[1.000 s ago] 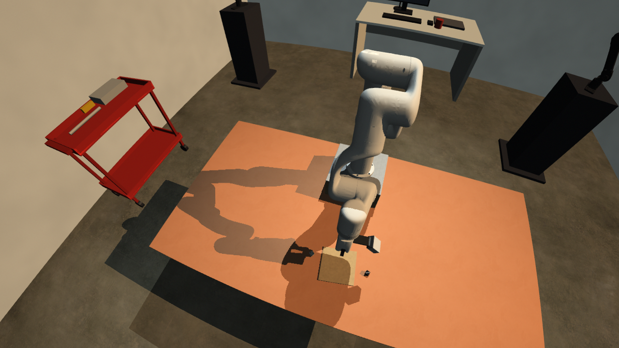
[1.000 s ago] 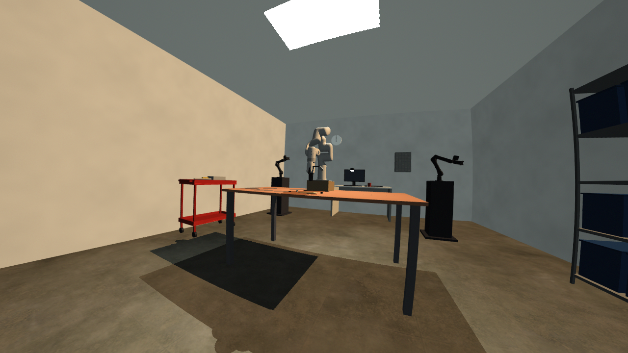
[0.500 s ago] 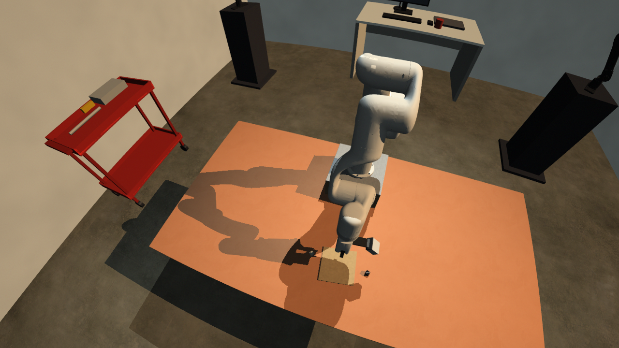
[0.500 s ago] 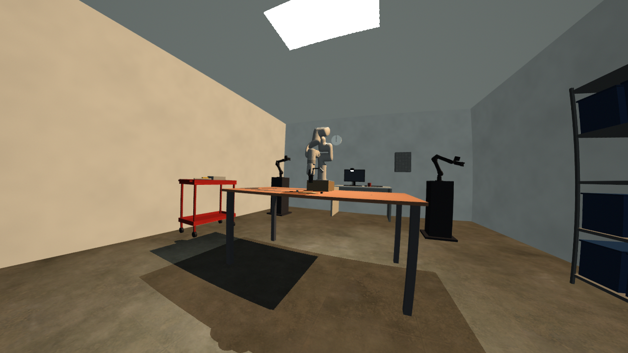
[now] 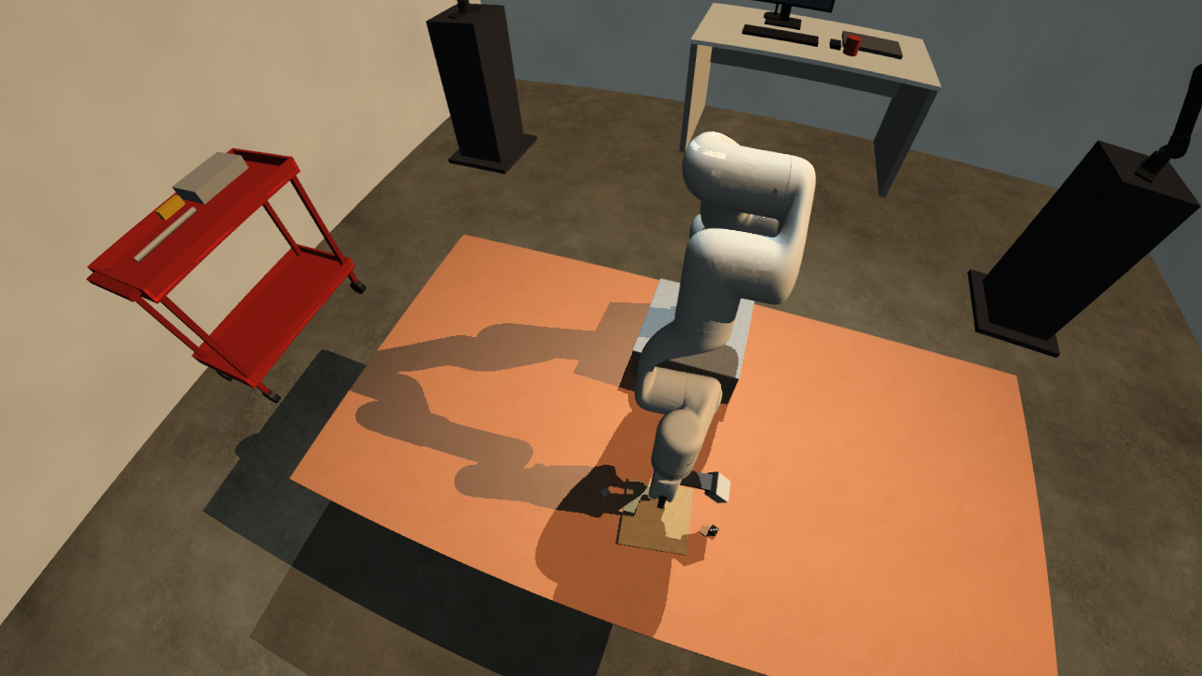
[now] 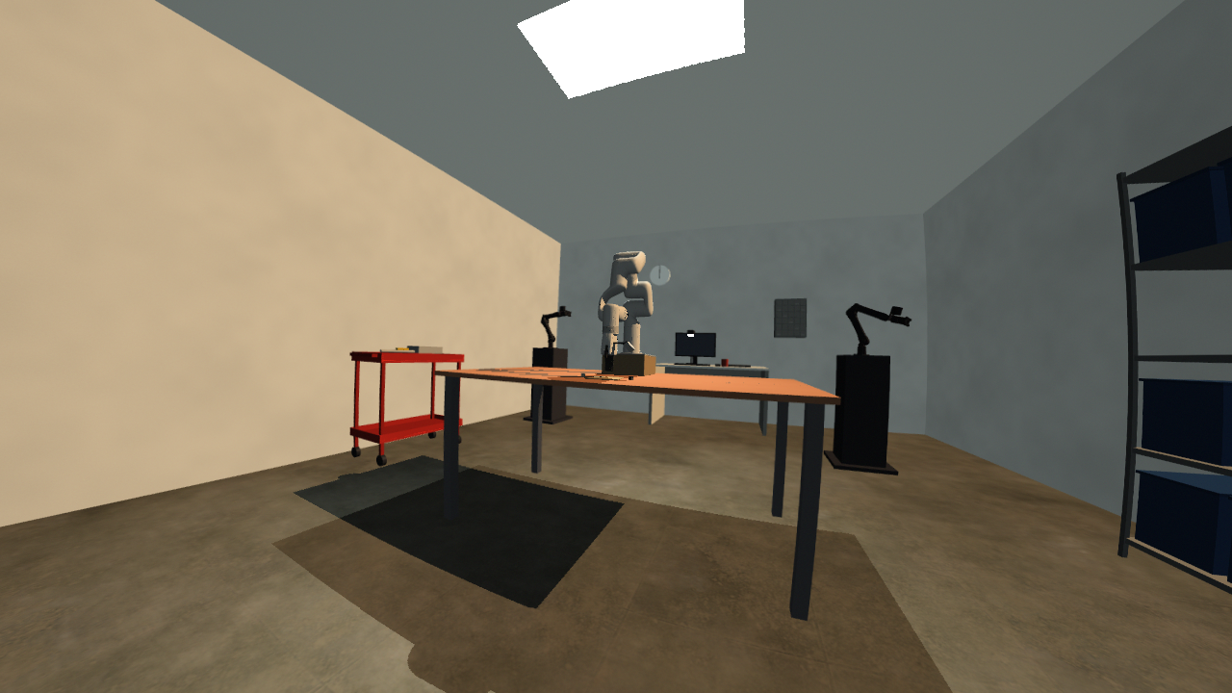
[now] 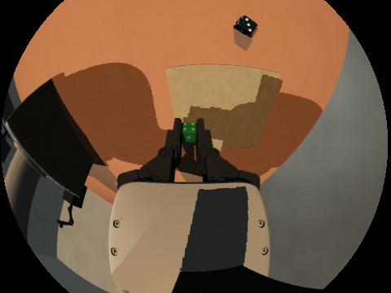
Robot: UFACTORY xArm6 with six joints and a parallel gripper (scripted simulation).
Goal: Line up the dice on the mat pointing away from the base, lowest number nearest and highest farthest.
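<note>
My gripper is now 5 cm short of the tan mat and 5 cm above it. Round my hand: black die: 12 cm to the left, 4 cm below, 4 cm ahead; then green die: 1 cm below; then white die: 11 cm to the right, 4 cm below, 4 cm ahead.
</note>
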